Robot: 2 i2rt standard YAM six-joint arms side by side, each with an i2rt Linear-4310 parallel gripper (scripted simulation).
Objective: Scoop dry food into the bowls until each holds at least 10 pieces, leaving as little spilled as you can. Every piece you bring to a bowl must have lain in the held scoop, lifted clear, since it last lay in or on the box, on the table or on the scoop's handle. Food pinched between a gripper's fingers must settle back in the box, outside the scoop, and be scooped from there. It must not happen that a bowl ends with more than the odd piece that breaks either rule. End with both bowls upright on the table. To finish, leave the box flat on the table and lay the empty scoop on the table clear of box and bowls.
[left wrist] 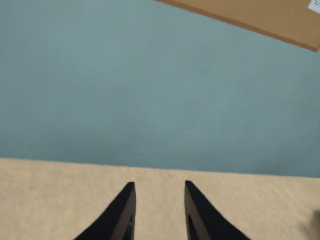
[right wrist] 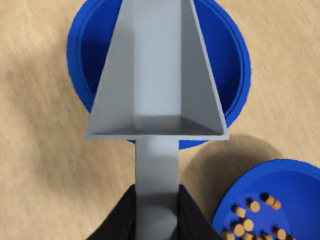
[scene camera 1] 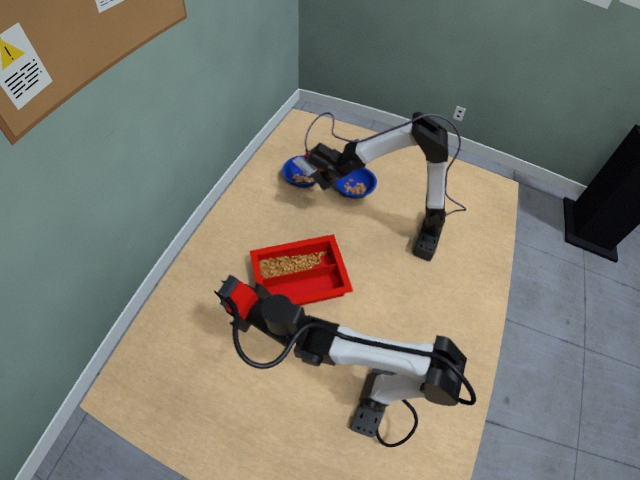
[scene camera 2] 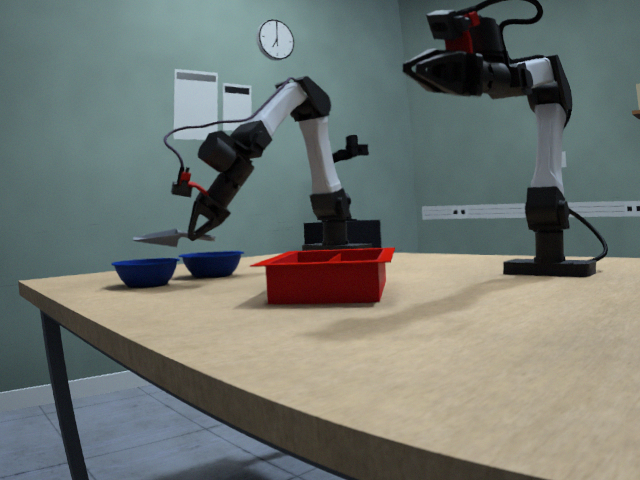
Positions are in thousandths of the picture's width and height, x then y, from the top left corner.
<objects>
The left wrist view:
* my left gripper: 498,794
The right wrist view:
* my right gripper: 492,806
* grey scoop: 492,365
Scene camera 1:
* red box: 513,584
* blue bowl: 568,366
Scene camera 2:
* my left gripper: 640,141
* my right gripper: 296,497
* red box: 510,586
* blue bowl: 338,551
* blue bowl: 215,570
</objects>
